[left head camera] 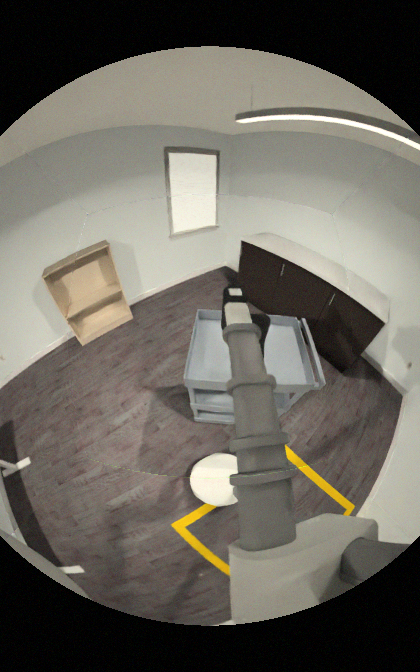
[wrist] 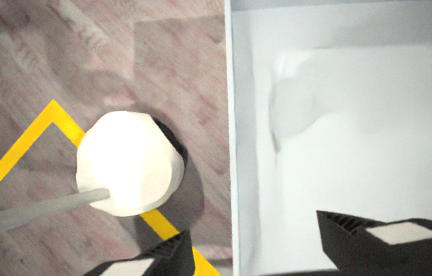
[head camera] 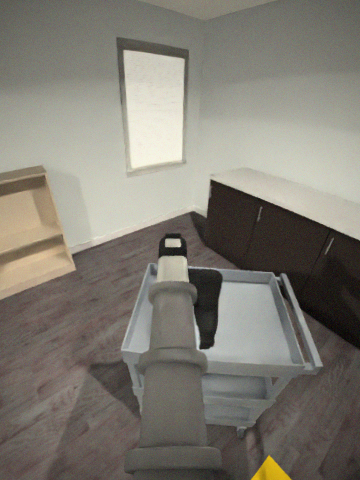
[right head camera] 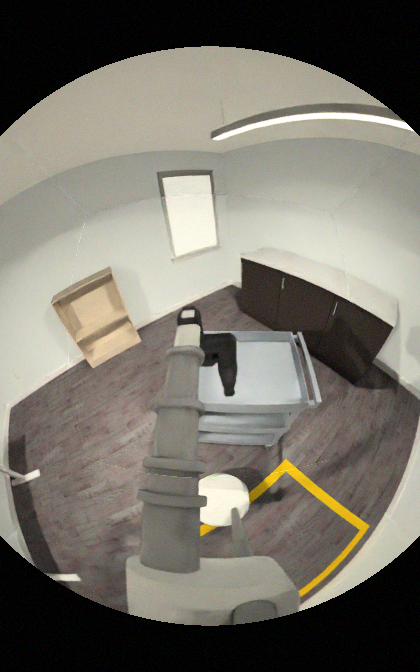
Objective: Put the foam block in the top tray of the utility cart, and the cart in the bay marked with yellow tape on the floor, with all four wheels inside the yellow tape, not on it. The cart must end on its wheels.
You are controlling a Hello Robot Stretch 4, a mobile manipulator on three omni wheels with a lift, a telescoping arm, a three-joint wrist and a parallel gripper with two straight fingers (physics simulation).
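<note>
The light grey utility cart [head camera: 260,369] [left head camera: 206,384] [right head camera: 260,408] [wrist: 231,125] stands upright beyond the taped bay, outside it, with its handle at the right. My gripper [head camera: 206,344] [right head camera: 229,392] [wrist: 255,239] is open, with nothing between the fingers. It hangs over the cart's top tray; in the wrist view one fingertip is over the tray and the other is left of its wall. Faint grey patches like shadows show in the tray. The yellow tape [head camera: 270,471] [left head camera: 320,478] [right head camera: 327,496] [wrist: 25,142] is partly hidden by my arm and a white disc. The foam block does not show.
The white round disc [left head camera: 212,480] [right head camera: 222,500] [wrist: 122,165] covers part of the tape's near side. Dark cabinets [head camera: 280,230] [left head camera: 300,290] [right head camera: 305,300] stand close behind the cart at the right. A wooden bookshelf [head camera: 20,173] [left head camera: 75,259] stands at the left wall.
</note>
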